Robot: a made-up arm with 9 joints. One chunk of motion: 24 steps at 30 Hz.
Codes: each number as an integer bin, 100 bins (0 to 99) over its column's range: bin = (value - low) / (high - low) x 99, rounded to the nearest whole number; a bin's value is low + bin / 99 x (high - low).
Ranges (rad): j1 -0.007..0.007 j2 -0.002..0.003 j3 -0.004..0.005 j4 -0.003..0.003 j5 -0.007..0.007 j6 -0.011..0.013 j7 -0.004..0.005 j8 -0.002..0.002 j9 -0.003..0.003
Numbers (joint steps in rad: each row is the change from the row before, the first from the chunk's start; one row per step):
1: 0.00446 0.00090 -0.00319 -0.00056 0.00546 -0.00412 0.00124 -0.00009 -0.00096
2: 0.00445 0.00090 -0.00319 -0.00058 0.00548 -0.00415 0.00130 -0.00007 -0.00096
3: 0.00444 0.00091 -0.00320 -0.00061 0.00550 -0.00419 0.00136 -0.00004 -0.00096
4: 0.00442 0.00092 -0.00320 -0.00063 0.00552 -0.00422 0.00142 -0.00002 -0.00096
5: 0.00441 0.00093 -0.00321 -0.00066 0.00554 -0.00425 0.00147 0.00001 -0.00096
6: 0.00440 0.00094 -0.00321 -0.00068 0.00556 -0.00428 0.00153 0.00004 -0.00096
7: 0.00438 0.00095 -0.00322 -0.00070 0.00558 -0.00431 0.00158 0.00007 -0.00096
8: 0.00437 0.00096 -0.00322 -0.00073 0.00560 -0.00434 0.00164 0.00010 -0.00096
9: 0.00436 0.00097 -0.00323 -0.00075 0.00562 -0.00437 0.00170 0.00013 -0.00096
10: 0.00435 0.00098 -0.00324 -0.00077 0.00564 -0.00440 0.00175 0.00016 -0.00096
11: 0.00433 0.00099 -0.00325 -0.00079 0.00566 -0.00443 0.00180 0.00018 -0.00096
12: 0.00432 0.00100 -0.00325 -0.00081 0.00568 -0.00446 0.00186 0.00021 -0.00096
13: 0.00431 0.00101 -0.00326 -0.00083 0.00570 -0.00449 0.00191 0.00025 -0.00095
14: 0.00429 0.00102 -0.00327 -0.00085 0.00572 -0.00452 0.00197 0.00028 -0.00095
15: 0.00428 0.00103 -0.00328 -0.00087 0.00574 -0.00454 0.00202 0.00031 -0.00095
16: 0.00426 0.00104 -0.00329 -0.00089 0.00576 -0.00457 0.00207 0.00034 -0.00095
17: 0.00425 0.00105 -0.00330 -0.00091 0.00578 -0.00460 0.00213 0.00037 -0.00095
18: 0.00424 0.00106 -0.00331 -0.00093 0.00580 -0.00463 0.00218 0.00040 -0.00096
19: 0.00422 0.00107 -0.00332 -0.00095 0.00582 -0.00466 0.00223 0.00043 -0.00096
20: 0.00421 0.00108 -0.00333 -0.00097 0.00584 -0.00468 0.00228 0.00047 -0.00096
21: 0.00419 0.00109 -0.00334 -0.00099 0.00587 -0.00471 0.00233 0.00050 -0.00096
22: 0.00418 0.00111 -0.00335 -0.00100 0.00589 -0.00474 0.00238 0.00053 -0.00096
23: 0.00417 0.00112 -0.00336 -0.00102 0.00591 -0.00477 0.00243 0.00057 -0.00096
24: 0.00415 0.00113 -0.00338 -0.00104 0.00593 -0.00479 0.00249 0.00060 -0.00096
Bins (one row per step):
1: 81 57 9 40 88 28 58 47 34
2: 81 57 9 40 88 28 58 48 34
3: 81 58 9 39 88 28 59 49 34
4: 81 58 9 39 89 28 60 49 34
5: 81 58 9 39 89 28 60 50 34
6: 81 58 9 38 89 28 61 50 34
7: 80 58 9 38 89 28 61 51 34
8: 80 59 9 37 89 27 62 52 34
9: 80 59 8 37 89 27 63 53 34
10: 80 59 8 37 89 27 63 53 34
11: 80 59 8 36 90 27 64 54 34
12: 80 59 8 36 90 27 64 55 34
13: 80 60 8 36 90 27 65 56 34
14: 80 60 8 35 90 27 66 56 34
15: 80 60 8 35 90 27 66 57 34
16: 80 60 8 35 90 27 67 58 34
17: 80 60 8 34 90 26 67 59 34
18: 79 61 8 34 91 26 68 59 34
19: 79 61 7 34 91 26 69 60 34
20: 79 61 7 33 91 26 69 61 34
21: 79 61 7 33 91 26 70 62 34
22: 79 62 7 33 91 26 70 63 34
23: 79 62 7 33 91 26 71 64 34
24: 79 62 7 32 91 26 71 64 34

